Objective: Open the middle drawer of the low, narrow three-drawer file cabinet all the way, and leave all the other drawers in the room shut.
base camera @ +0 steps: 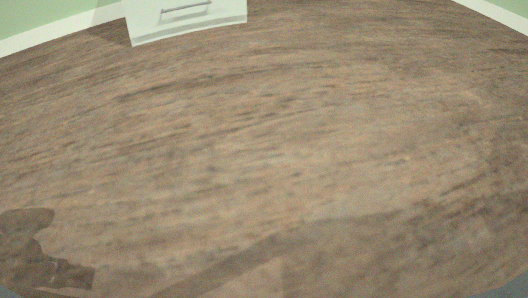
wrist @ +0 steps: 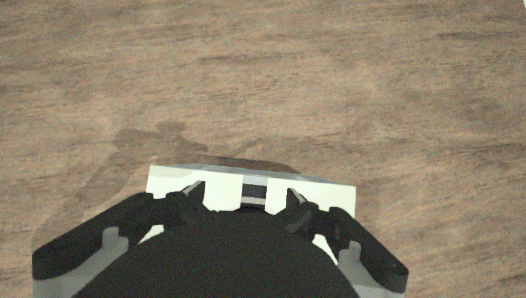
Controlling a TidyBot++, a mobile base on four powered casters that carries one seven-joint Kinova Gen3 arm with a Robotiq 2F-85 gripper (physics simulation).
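Frame: origin at the arm's base, x up, y left, z back, level; millimetres.
Where they show: gripper, fingertip midpoint: (wrist: 246, 193).
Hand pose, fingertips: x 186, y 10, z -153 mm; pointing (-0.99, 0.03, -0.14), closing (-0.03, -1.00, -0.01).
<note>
After its pixels a point has its place.
A white cabinet (base camera: 227, 12) {x -338, y 106, z -1105 mm} stands at the top left of the base camera view. Its lower front shows, with one grey bar handle (base camera: 186, 7) {x -282, y 230, z -1032 mm} on a drawer front that looks shut. The rest of the cabinet is cut off by the top edge, so I cannot tell how many drawers it has, and no middle drawer can be made out. The cabinet does not show in the wrist view. My gripper (wrist: 246, 193) {x 186, y 10, z -153 mm} is open and empty, its fingers wide apart above the white top of my own base, away from the cabinet.
Green wall (base camera: 35, 15) {x -243, y 1166, z -1396 mm} with a white baseboard (base camera: 60, 30) {x -362, y 1051, z -1413 mm} runs behind the cabinet on the left. Another stretch of baseboard crosses the top right corner. Brown wood floor (base camera: 280, 140) {x -396, y -30, z -498 mm} (wrist: 280, 75) {x -396, y -76, z -656 mm} lies in front of the cabinet. Arm shadows fall on the floor.
</note>
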